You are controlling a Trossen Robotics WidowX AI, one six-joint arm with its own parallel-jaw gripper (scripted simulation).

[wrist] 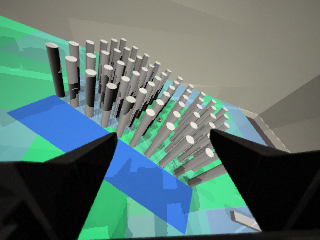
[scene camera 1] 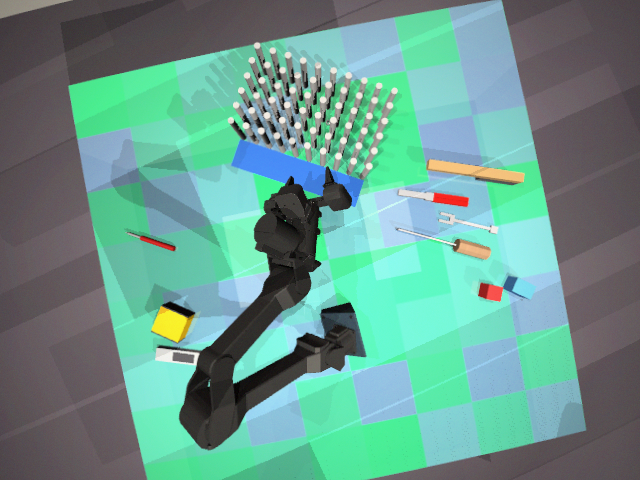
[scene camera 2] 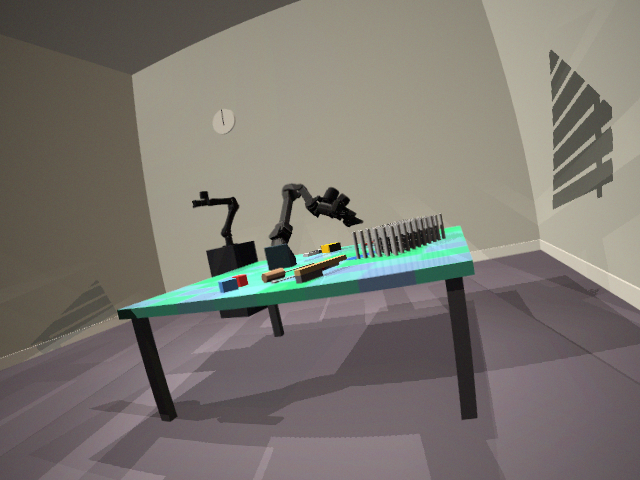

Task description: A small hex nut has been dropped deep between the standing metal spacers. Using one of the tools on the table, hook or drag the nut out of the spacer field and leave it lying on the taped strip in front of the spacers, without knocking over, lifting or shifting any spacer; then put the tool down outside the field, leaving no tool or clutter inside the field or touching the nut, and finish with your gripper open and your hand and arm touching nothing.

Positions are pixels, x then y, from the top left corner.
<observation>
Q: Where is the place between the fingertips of the gripper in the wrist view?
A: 163, 134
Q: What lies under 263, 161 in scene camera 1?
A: A blue taped strip.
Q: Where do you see a blue taped strip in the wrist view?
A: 135, 175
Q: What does the gripper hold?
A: Nothing.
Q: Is the gripper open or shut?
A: Open.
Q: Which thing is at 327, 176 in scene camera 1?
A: The gripper.
</observation>
